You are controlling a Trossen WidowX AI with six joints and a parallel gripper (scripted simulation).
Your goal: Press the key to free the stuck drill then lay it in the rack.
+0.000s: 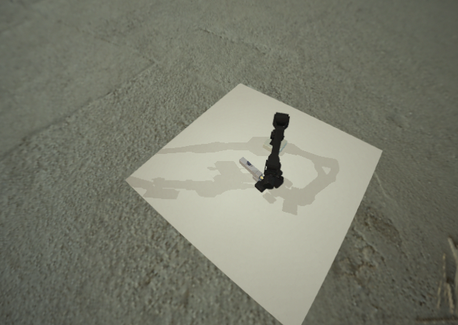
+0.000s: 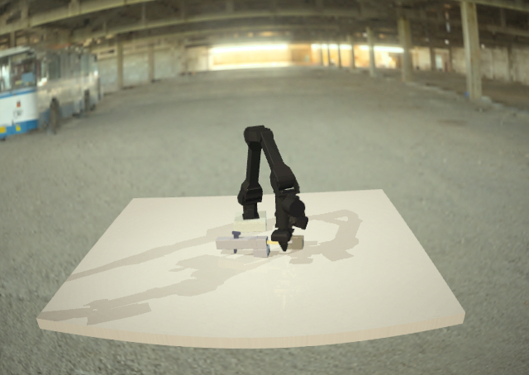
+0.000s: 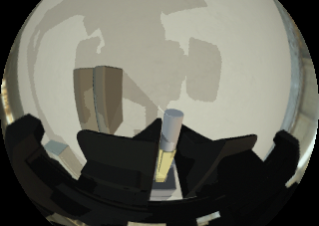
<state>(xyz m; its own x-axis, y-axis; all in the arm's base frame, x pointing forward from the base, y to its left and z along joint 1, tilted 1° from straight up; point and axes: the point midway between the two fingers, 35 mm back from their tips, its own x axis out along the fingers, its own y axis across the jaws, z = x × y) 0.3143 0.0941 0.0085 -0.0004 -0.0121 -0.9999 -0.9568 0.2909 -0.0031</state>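
Right now the tan rack is 70 mm behind my gripper tip and 40 mm to the left of it. The rest, counted from my gripper tip: grey holder block (40 mm behind, 140 mm to the right, 20 mm above); blue key (50 mm behind, 160 mm to the right, 30 mm above); drill (10 mm behind, 40 mm to the right, 30 mm above).
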